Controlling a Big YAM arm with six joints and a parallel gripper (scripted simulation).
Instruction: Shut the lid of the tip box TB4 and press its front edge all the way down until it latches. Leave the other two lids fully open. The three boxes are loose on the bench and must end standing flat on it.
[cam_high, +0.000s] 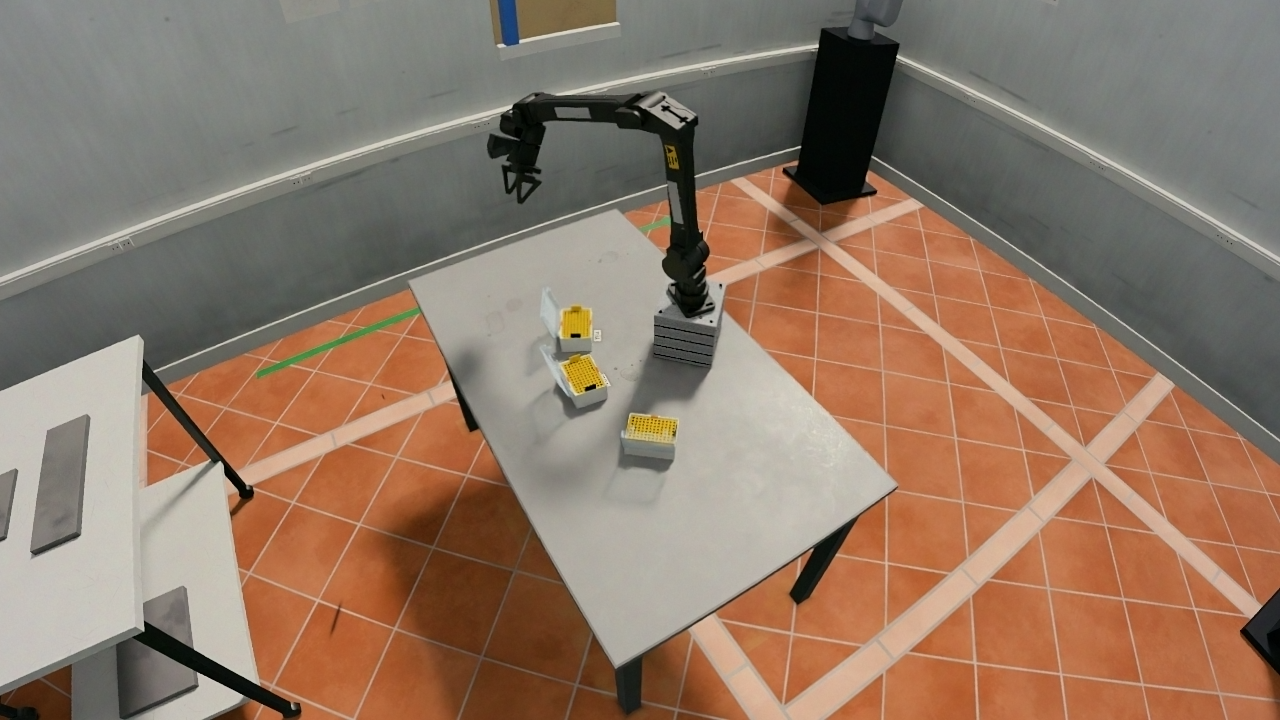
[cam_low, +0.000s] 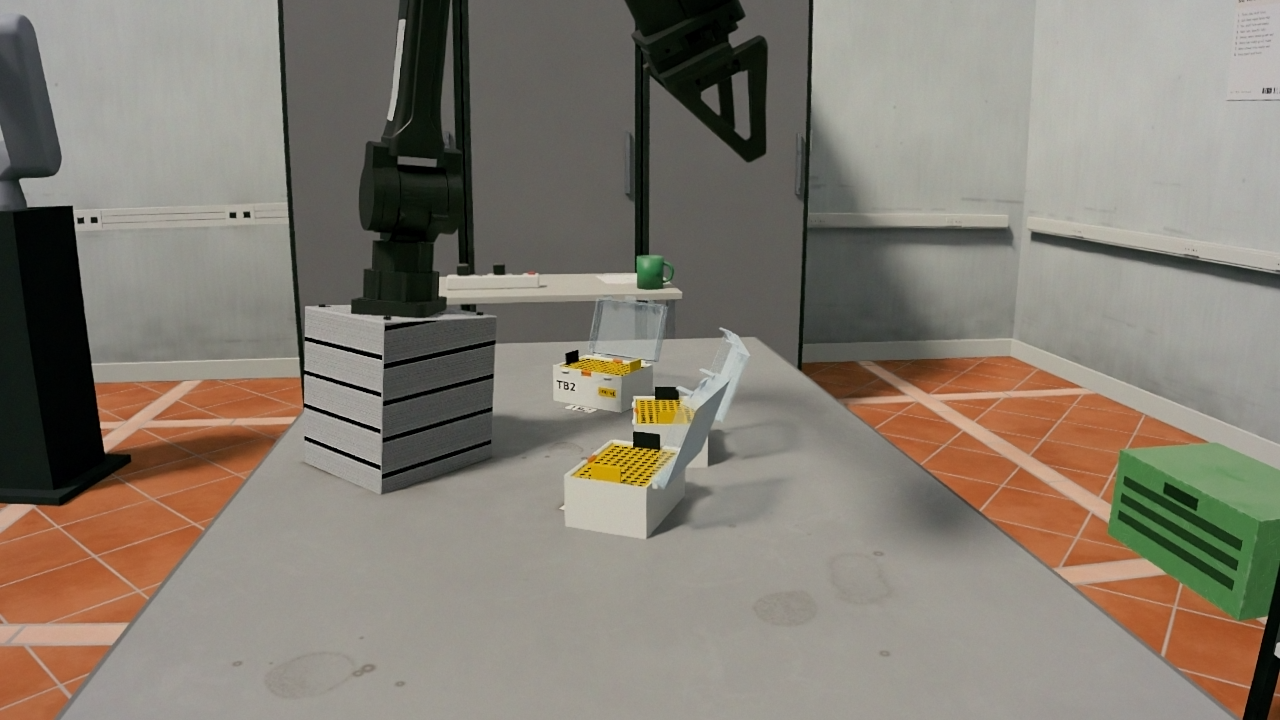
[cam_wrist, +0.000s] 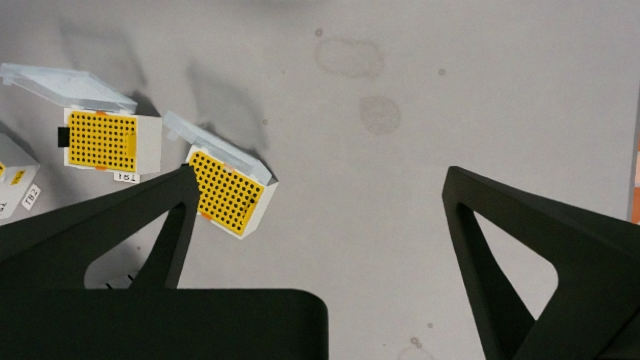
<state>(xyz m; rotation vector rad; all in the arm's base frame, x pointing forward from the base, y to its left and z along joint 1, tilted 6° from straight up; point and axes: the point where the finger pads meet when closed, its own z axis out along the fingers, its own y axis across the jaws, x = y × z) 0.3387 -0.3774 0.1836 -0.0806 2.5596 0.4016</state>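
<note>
Right now the bench tag reading tb4 is 37 cm below my hand, 22 cm to the left of it and 14 cm behind it. Round my hand: lid (39 cm to the left, 27 cm below, 3 cm ahead); box (31 cm below, 20 cm to the left, 7 cm behind).
</note>
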